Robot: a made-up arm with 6 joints. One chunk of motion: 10 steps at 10 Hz.
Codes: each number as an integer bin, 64 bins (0 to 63) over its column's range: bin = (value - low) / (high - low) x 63, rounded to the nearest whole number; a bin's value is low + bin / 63 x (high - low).
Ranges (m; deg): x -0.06..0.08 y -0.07..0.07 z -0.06..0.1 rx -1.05..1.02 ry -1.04..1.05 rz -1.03..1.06
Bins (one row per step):
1: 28 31 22 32 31 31
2: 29 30 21 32 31 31
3: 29 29 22 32 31 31
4: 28 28 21 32 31 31
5: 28 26 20 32 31 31
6: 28 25 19 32 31 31
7: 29 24 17 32 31 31
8: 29 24 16 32 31 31
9: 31 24 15 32 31 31
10: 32 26 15 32 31 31
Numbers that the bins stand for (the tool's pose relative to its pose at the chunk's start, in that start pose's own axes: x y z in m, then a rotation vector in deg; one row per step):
1: 0.0022 -0.0011 -0.0041 0.00 -0.01 0.00
2: 0.0044 -0.0033 -0.0067 0.00 -0.01 0.00
3: 0.0044 -0.0056 -0.0041 0.00 -0.01 0.00
4: 0.0022 -0.0078 -0.0067 0.00 -0.01 0.00
5: 0.0022 -0.0122 -0.0092 0.00 -0.01 0.00
6: 0.0022 -0.0144 -0.0117 0.00 -0.01 0.00
7: 0.0044 -0.0167 -0.0168 0.00 -0.01 0.00
8: 0.0044 -0.0167 -0.0194 0.00 -0.01 0.00
9: 0.0089 -0.0167 -0.0219 0.00 -0.01 0.00
10: 0.0111 -0.0122 -0.0219 0.00 -0.01 0.00

